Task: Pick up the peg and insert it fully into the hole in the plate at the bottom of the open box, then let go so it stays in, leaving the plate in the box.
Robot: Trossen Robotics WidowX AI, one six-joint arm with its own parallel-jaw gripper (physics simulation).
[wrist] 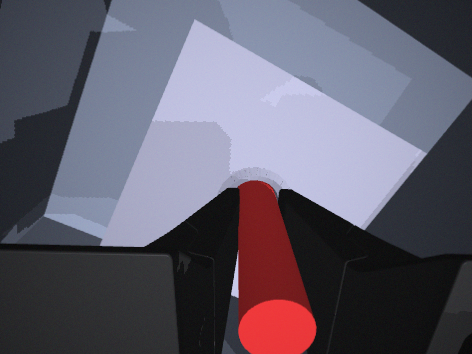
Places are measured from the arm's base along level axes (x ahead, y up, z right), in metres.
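Where they show: gripper, fingertip midpoint: (258, 201).
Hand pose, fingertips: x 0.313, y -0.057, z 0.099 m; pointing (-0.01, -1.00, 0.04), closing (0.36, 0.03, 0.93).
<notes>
After its pixels a point has its place.
A red round peg (267, 250) {z 0.094, x 0.320, y -0.019 m} stands lengthwise between the dark fingers, its bright red end face towards the camera. My gripper (258, 201) {z 0.099, x 0.313, y -0.057 m} is shut on the peg, one fingertip on each side of it. The peg's far end is at the ringed hole (254, 174) {z 0.095, x 0.320, y -0.061 m} in the pale lavender plate (310, 135) {z 0.107, x 0.340, y -0.064 m}. The peg and the fingertips cover most of the hole, and how deep the far end goes cannot be told. The plate lies in the open blue-grey box (85, 145) {z 0.021, x 0.283, y -0.114 m}.
The box's walls rise around the plate, at the left and along the top right. A dark surface lies outside the box at the left and right. Shadows fall across the plate and the box.
</notes>
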